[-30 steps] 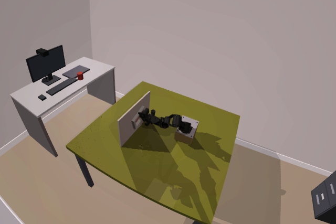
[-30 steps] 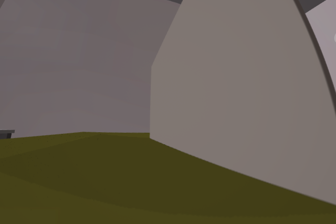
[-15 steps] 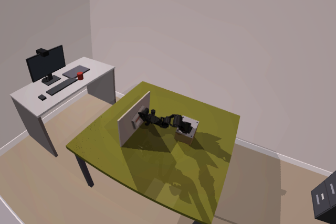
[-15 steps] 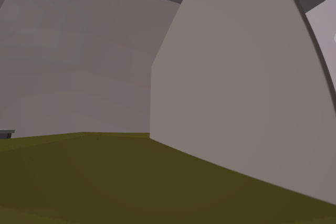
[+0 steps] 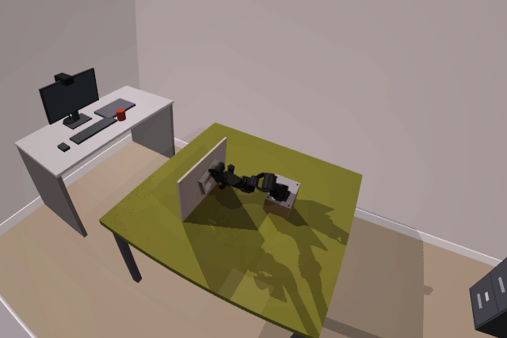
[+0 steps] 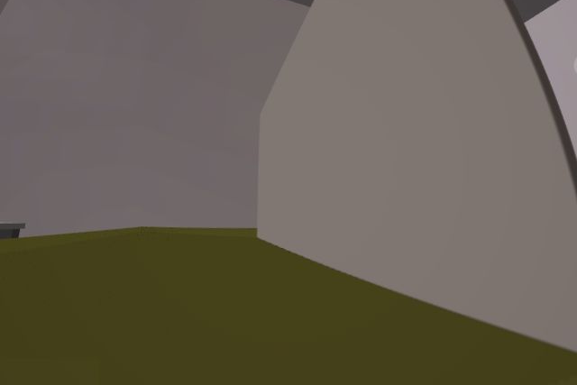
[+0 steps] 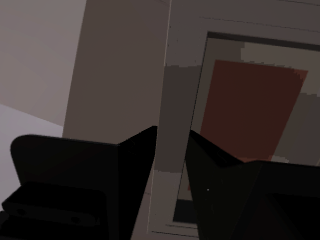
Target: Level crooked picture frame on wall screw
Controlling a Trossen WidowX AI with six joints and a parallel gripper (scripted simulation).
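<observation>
Now: the picture frame 1 cm ahead of my gripper tip, 1 cm to the right of it and 5 cm below it. From my gripper tip the other things lie so: wall panel (2 cm ahead, 7 cm below).
</observation>
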